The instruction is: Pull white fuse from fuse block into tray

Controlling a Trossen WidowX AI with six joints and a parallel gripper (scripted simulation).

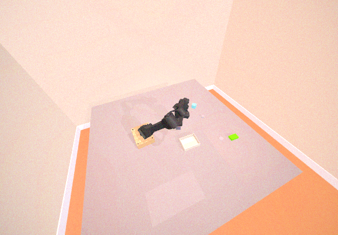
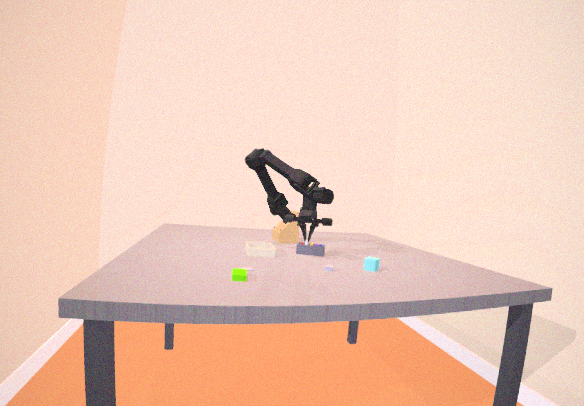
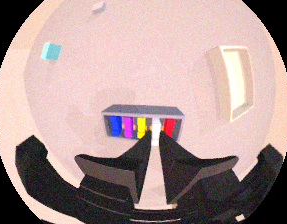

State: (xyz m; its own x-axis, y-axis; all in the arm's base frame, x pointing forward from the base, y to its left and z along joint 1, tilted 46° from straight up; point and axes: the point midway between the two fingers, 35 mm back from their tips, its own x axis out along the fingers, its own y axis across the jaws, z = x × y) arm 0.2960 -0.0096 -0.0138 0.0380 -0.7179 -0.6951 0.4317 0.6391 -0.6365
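The cream tray lies 1 cm ahead of my gripper tip, 18 cm to the right of it and 4 cm below it. From my gripper tip the other things lie so: cyan cube (25 cm ahead, 15 cm to the left, 3 cm below); then white fuse (1 cm below); then green block (34 cm ahead, 29 cm to the right, 4 cm below).
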